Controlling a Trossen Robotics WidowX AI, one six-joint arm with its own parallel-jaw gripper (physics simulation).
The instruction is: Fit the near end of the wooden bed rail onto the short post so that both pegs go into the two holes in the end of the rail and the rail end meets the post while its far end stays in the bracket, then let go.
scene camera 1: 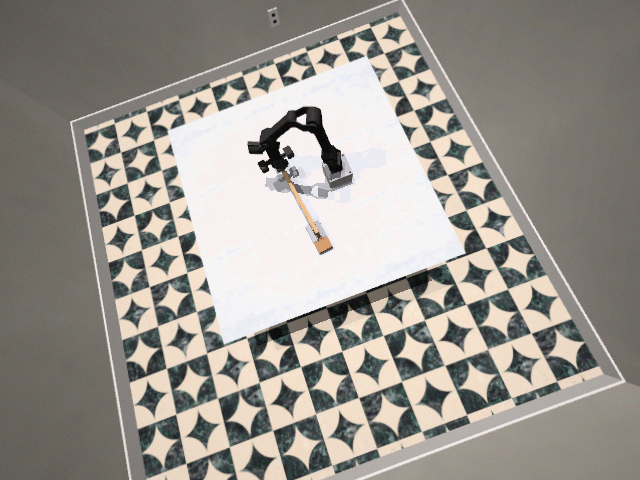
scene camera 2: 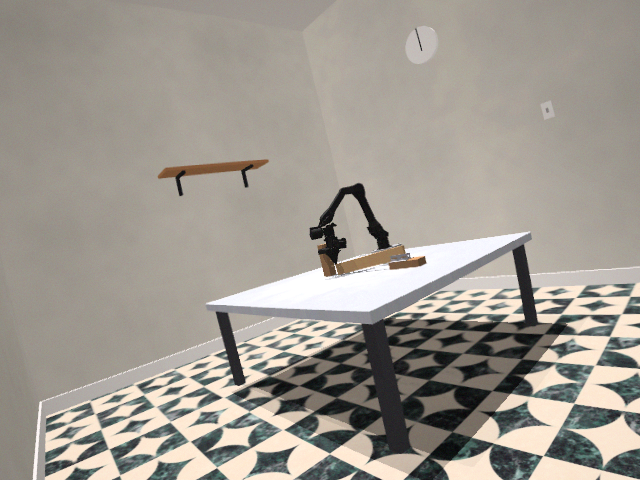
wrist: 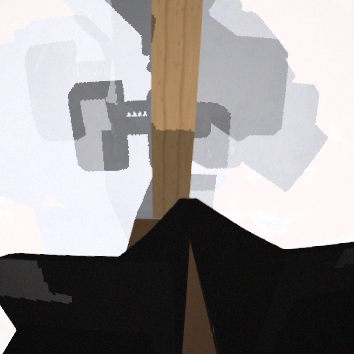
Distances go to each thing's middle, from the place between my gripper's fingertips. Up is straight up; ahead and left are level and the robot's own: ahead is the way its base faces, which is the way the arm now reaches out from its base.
Labels:
Right now my hand is 210 mm to the right of the wooden bed rail (scene camera 2: pixel 382 257), 40 mm past it and 10 mm above it.

